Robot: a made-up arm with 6 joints.
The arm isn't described. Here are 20 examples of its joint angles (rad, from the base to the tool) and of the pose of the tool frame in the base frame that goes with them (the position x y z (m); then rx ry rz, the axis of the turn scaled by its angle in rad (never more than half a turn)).
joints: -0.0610 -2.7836 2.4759 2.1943 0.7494 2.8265
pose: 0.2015 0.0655 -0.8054 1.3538 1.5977 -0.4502
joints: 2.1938 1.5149 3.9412 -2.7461 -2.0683 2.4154
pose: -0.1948 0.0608 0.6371 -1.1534 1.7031 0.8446
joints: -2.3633 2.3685 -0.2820 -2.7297 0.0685 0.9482
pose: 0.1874 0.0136 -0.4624 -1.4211 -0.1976 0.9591
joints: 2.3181 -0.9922 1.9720 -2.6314 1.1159 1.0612
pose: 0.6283 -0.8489 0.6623 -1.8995 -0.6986 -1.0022
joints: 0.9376 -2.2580 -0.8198 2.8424 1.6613 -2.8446
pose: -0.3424 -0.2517 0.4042 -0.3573 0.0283 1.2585
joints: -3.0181 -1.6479 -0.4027 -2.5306 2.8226 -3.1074
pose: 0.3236 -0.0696 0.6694 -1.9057 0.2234 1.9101
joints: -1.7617 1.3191 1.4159 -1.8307 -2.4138 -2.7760
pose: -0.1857 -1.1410 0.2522 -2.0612 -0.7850 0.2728
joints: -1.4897 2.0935 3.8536 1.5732 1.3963 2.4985
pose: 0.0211 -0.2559 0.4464 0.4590 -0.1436 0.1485
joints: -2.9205 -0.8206 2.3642 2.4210 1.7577 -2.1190
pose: 1.0027 0.1230 0.4589 2.1321 -1.5570 1.4905
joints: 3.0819 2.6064 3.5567 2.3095 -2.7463 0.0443
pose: -0.5601 -0.0562 0.2218 -0.6837 0.5312 0.4819
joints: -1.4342 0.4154 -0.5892 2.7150 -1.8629 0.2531
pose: 0.2009 -0.5724 0.2385 1.3118 -2.0524 0.6053
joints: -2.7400 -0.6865 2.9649 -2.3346 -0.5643 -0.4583
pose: 0.8878 0.2771 0.4211 -0.6067 0.8511 0.1180
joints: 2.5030 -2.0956 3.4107 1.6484 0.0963 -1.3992
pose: -0.0185 0.0009 -0.4265 -1.0748 0.0709 2.5153
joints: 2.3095 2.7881 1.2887 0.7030 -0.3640 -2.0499
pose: -0.1450 0.3100 -0.9408 -0.8183 1.1543 0.6002
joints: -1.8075 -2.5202 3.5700 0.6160 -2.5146 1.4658
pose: -0.1660 -0.2254 -0.3251 1.4079 1.8498 0.5155
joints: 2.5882 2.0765 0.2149 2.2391 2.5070 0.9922
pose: -0.4127 0.1581 -0.6927 -1.3318 -0.3047 -1.8937
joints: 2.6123 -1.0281 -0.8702 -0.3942 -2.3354 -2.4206
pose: -0.0220 0.1551 0.5191 -0.7576 1.2190 -0.2123
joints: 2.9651 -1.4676 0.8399 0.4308 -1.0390 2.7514
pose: 1.0143 -0.0582 0.6382 -0.3760 -1.7375 0.2749
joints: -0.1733 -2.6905 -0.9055 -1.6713 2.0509 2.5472
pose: -0.2406 0.0557 0.2662 0.9915 -0.2990 -1.6006
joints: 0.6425 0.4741 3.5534 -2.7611 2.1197 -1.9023
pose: -0.3320 -0.0942 0.7775 -0.5359 -0.8667 -0.1496
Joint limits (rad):
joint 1: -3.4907..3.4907
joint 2: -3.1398..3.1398
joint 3: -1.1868..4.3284
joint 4: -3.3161..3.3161
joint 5: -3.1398..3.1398
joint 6: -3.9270..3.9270
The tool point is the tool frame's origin. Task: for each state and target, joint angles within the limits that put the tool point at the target. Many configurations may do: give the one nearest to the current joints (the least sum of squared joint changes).
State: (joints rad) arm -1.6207 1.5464 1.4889 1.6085 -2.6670 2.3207
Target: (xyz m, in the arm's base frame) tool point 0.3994 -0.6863 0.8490
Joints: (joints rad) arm -1.0625 1.3770 2.3367 1.6832 -2.6670 2.3207
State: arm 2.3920 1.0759 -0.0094 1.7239 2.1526 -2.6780
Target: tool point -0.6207 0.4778 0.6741
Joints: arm 2.4577 0.3216 0.0171 1.7354 2.1526 -2.6780
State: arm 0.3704 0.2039 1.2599 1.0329 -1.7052 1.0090
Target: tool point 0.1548 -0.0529 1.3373
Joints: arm 0.2070 0.0078 1.1751 0.8912 -1.7052 1.0090
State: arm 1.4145 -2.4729 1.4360 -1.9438 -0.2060 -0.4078
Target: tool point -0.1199 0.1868 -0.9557
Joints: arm 1.7552 -3.1376 2.1037 -2.2507 -0.2060 -0.4078
